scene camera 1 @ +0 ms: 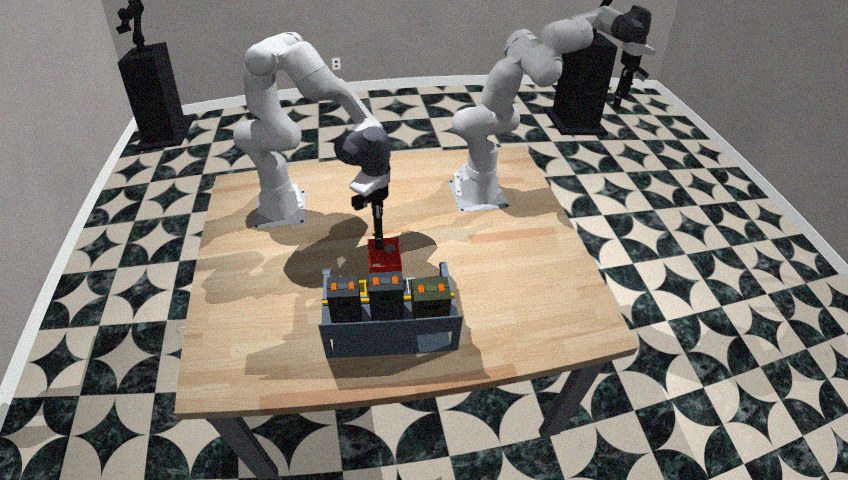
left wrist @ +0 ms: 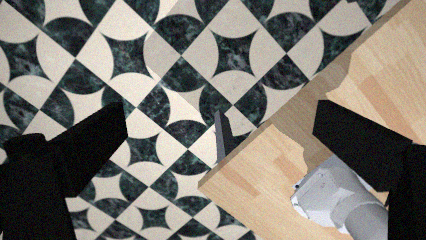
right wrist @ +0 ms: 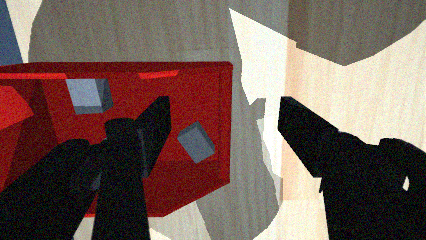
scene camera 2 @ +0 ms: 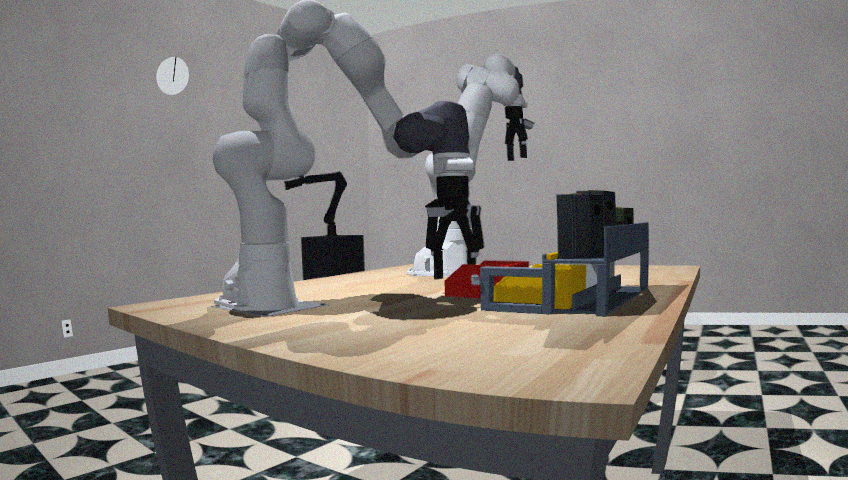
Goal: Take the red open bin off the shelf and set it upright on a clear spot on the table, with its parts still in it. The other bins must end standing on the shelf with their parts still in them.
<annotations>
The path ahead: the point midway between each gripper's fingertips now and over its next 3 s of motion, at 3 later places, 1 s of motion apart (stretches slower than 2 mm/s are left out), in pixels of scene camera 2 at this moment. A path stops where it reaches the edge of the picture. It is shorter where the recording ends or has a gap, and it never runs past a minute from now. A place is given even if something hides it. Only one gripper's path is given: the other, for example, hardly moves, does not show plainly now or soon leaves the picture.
The right gripper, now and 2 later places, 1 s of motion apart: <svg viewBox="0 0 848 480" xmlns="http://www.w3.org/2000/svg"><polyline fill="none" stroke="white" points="455,279 457,266 456,246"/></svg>
</annotations>
